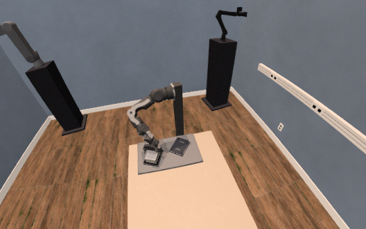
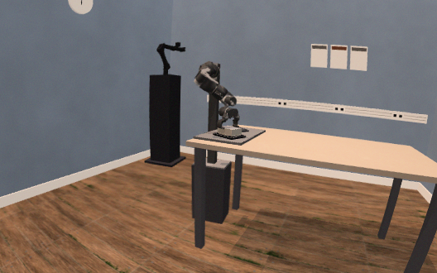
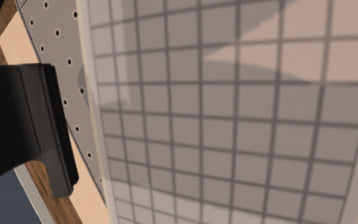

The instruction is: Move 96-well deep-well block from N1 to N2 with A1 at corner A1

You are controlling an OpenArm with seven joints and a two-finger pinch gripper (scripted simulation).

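Now: hand 10 mm short of the 96-well deep-well block and 20 mm above it. Also, from my hand: black plate nest (10 mm ahead, 40 mm below).
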